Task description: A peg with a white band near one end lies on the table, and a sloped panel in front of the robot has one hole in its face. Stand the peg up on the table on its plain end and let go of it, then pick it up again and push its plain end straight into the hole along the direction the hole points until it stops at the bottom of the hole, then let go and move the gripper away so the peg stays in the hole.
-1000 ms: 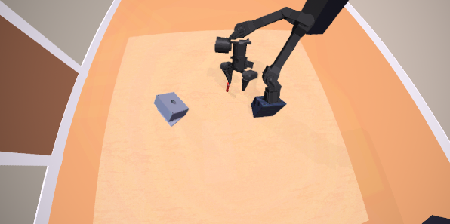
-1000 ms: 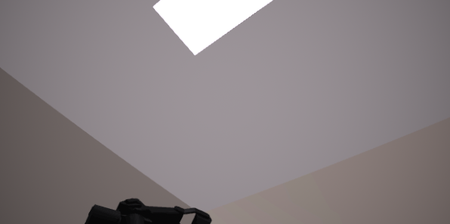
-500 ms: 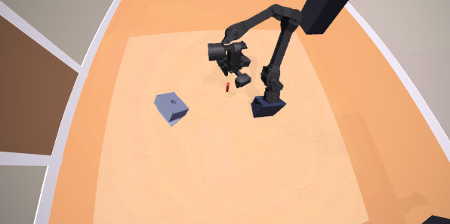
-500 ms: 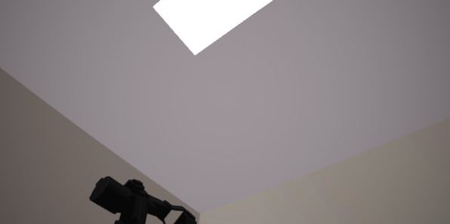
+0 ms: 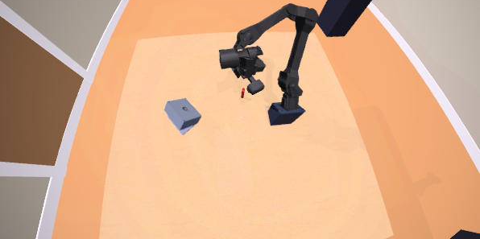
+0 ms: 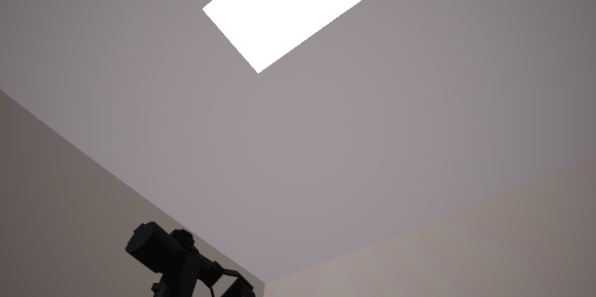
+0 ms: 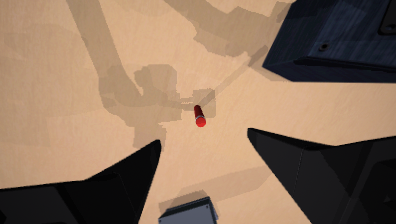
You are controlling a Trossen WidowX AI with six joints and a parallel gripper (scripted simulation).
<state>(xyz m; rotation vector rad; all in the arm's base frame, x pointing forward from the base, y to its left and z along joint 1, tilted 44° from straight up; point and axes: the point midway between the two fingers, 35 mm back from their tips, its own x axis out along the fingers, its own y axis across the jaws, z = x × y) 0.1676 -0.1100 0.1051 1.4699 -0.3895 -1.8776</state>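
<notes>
Now: gripper tip 60 mm above the red peg. From my gripper tip the other things lie so: grey-blue sloped panel: 300 mm ahead, 60 mm to the left, 70 mm below.
</notes>
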